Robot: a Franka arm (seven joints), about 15 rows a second.
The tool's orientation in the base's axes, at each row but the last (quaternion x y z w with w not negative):
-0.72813, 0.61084, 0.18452, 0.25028
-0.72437, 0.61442, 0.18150, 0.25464
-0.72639, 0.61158, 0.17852, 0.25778
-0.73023, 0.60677, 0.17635, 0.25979
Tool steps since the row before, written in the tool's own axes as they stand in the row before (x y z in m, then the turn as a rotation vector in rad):
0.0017, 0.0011, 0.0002, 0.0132, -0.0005, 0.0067
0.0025, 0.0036, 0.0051, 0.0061, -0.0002, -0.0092
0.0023, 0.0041, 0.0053, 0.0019, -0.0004, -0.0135
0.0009, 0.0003, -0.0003, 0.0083, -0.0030, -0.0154
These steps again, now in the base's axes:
-0.0008, -0.0014, -0.0013, 0.0032, -0.0065, -0.0129
-0.0028, 0.0006, -0.0061, 0.0008, -0.0103, 0.0039
-0.0033, 0.0008, -0.0062, 0.0000, -0.0095, 0.0098
-0.0001, -0.0009, -0.0003, 0.0037, -0.0153, 0.0081

